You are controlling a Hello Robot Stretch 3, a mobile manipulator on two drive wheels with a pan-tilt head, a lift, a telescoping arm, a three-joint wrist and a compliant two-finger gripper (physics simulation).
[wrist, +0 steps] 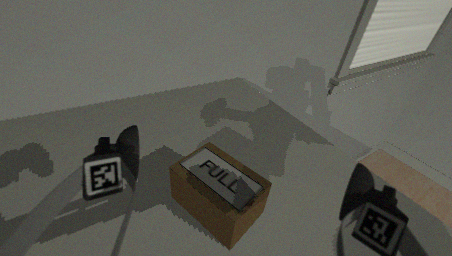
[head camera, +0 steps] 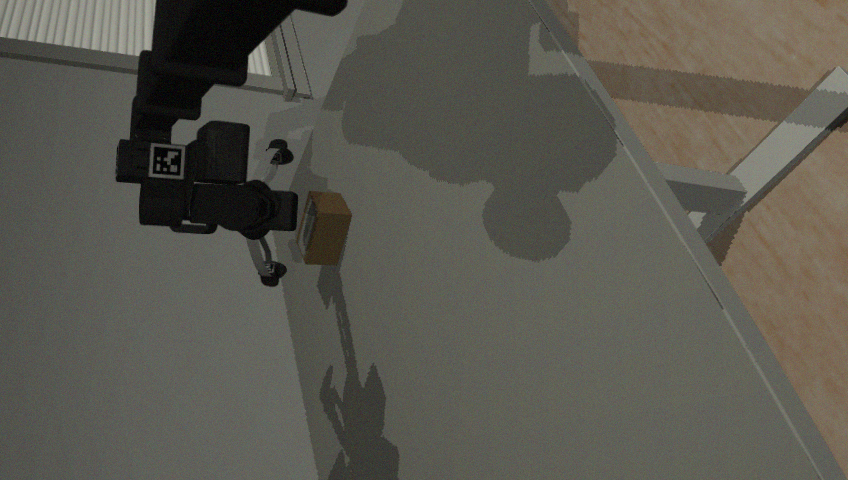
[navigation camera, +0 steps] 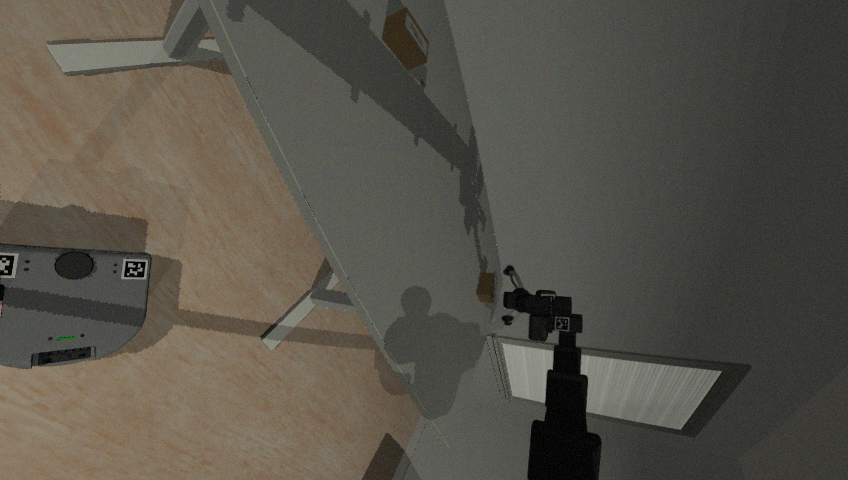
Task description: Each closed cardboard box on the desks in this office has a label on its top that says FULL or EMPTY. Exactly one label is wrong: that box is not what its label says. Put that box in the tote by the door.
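Where they show: robot's base, link origin: (navigation camera: 75,264).
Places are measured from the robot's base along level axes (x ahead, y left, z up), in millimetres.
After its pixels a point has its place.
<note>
A small brown cardboard box (head camera: 329,230) @(y -901, x -5, z 978 mm) (navigation camera: 486,287) @(y -900, x -5, z 983 mm) (wrist: 215,197) sits on the desk (head camera: 505,356) @(y -508, x 105, z 950 mm) (navigation camera: 357,178) @(y -291, x 193, z 950 mm) near the wall. Its top label reads FULL in the wrist view, with a shadow over part of it. My gripper (head camera: 274,212) @(y -899, x -25, z 1057 mm) (navigation camera: 508,295) @(y -899, x -25, z 1057 mm) (wrist: 239,163) @(y -899, x -25, z 1057 mm) is open and empty. Its fingertips stand wide apart, one to each side of the box in the wrist view, and the box lies beyond them, not touched. A second brown box (navigation camera: 406,40) @(y -339, x 490, z 991 mm) with a white label stands farther along the desk; its label cannot be read. The tote does not show.
The wall (head camera: 148,356) @(y -1192, x 225, z 1191 mm) (navigation camera: 624,178) @(y -1048, x 393, z 1445 mm) runs along the desk's back edge. A window with blinds (head camera: 77,23) @(y -1811, x -507, z 1356 mm) (navigation camera: 618,386) @(y -1937, x -654, z 1570 mm) (wrist: 400,35) is near the arm (head camera: 202,47) @(y -357, x -84, z 1254 mm) (navigation camera: 565,440) @(y -249, x -82, z 1249 mm). Desk legs (head camera: 779,136) @(y -799, x -258, z 25 mm) (navigation camera: 291,321) @(y -771, x -257, z 26 mm) stand on the wooden floor. My base (navigation camera: 77,303) @(y -14, x -99, z 160 mm) is on the floor before the desk.
</note>
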